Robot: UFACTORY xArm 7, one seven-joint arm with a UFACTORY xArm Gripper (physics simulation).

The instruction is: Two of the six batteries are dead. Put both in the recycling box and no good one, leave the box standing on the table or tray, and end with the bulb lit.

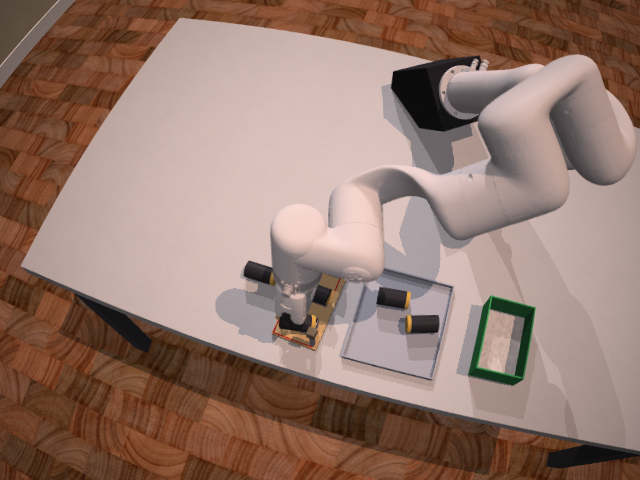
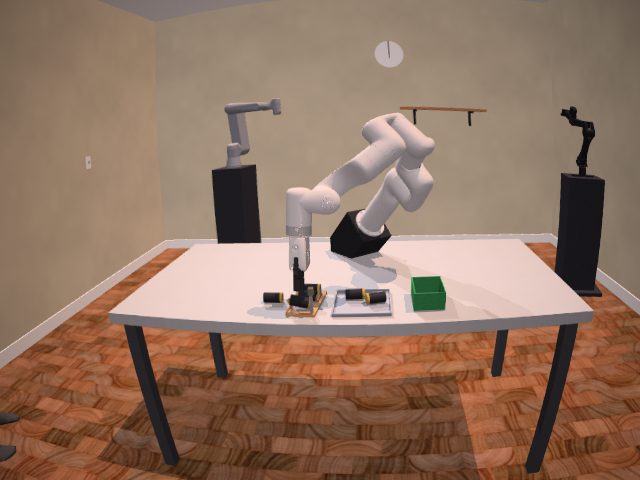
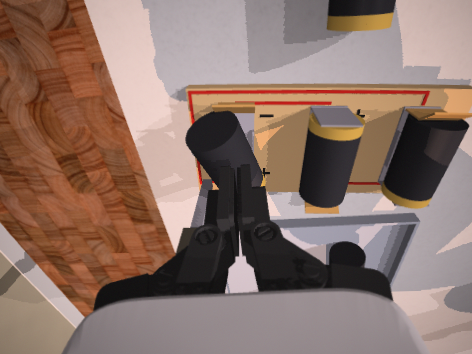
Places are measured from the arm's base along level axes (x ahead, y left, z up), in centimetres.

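Pixels of known places: gripper, between the fingertips: (image 2: 298,290) (image 3: 237,185); arm's base, origin of its link: (image 1: 462,92) (image 2: 369,223).
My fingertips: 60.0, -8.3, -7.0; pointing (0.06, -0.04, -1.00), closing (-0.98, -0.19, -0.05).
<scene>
For each thing: its top centre in the pictures, then the offset to it from my fingertips, as dx, dy, dz. "pt": a spot on its surface instead. Level surfaces: height alone.
- near-end battery, centre of its top: (image 3: 226,183) (image 1: 296,317) (image 2: 299,293) +0.7, +0.5, -0.6
- holder board, a spot on its surface: (image 3: 285,165) (image 1: 316,311) pt -3.9, +2.0, -6.0
- middle battery, centre of its top: (image 3: 334,173) (image 1: 313,288) (image 2: 306,290) -6.3, -0.1, -2.4
- loose battery, centre of its top: (image 1: 260,269) (image 2: 272,292) -5.2, -11.2, -3.6
- green box, centre of its top: (image 1: 507,336) (image 2: 428,284) -14.4, +37.6, -1.0
- small bulb post, a spot on its surface: (image 1: 312,333) (image 2: 311,288) pt +2.6, +5.0, +2.2
- grey tray, centre of its top: (image 3: 307,280) (image 1: 400,320) (image 2: 362,300) -9.8, +17.2, -5.8
- table, height of its surface: dz -7.0
My gripper (image 3: 237,185) (image 2: 298,290) is shut and empty, its fingertips against or just above the near-end battery (image 3: 217,140) (image 1: 293,323) (image 2: 298,300), which sits tilted in the holder board (image 3: 285,165) (image 1: 326,319). The middle battery (image 3: 330,167) (image 1: 322,295) and the far battery (image 3: 422,160) (image 2: 312,289) also sit in the holder. A loose battery (image 1: 257,272) (image 2: 271,297) (image 3: 361,9) lies beyond it. Two batteries (image 1: 392,297) (image 1: 422,323) lie in the tray. The green box (image 1: 478,341) (image 2: 428,300) stands empty. The small bulb post (image 1: 312,333) (image 2: 310,293) looks unlit.
The grey tray (image 1: 387,367) (image 2: 361,314) (image 3: 350,220) lies between the holder and the green box. The arm rises from a black base (image 1: 421,98) (image 2: 356,237) at the back of the table (image 1: 155,155). The table's front edge runs close to the holder.
</scene>
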